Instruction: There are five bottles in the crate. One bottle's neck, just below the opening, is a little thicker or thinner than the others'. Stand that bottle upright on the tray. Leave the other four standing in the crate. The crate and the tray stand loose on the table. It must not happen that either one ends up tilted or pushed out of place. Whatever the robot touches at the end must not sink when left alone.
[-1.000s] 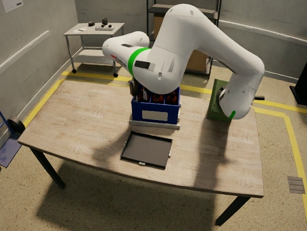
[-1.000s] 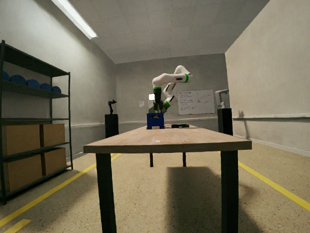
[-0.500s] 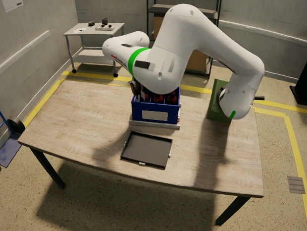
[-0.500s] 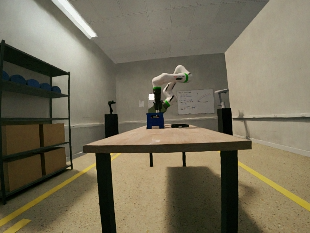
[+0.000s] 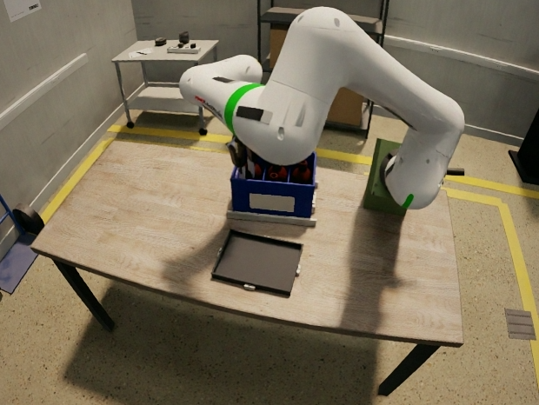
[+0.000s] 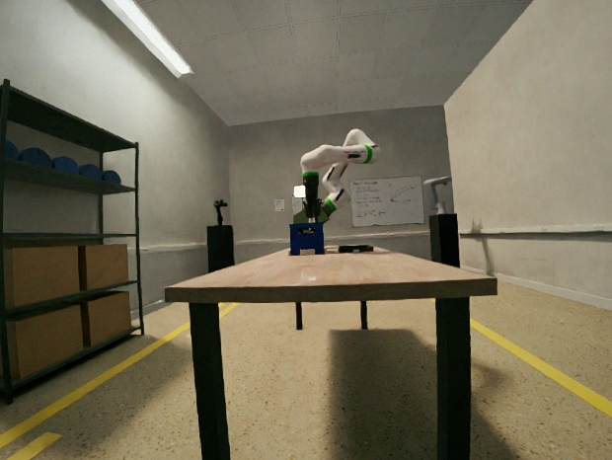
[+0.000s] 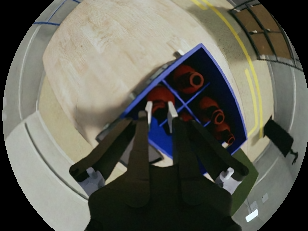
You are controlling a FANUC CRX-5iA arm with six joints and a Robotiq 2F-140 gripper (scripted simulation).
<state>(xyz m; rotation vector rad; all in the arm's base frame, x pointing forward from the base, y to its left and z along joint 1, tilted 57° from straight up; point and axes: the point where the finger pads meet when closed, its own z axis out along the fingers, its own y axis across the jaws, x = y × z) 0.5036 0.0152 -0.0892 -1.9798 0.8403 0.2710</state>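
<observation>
The blue crate is 90 mm behind my hand, 50 mm to the right of it and 90 mm below it. The rest, counted from my hand: dark tray (90 mm behind, 240 mm to the left, 160 mm below); bottle (90 mm behind, 90 mm to the right, 90 mm below).
</observation>
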